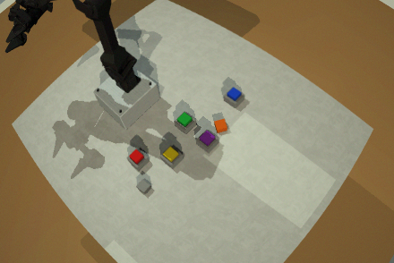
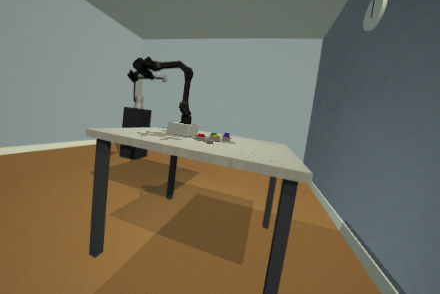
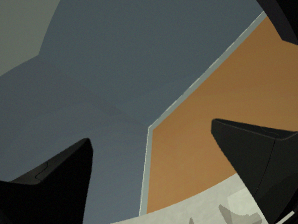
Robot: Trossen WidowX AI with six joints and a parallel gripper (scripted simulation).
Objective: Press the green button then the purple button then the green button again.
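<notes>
Now: the green button 460 mm ahead of my gripper tip, 360 mm below it and 290 mm to the left of it. The rest, counted from my gripper tip: red button 430 mm ahead, 360 mm below, 110 mm to the left; then yellow button 500 mm ahead, 360 mm below, 180 mm to the left; then grey block 500 mm ahead, 380 mm below, 50 mm to the left.
</notes>
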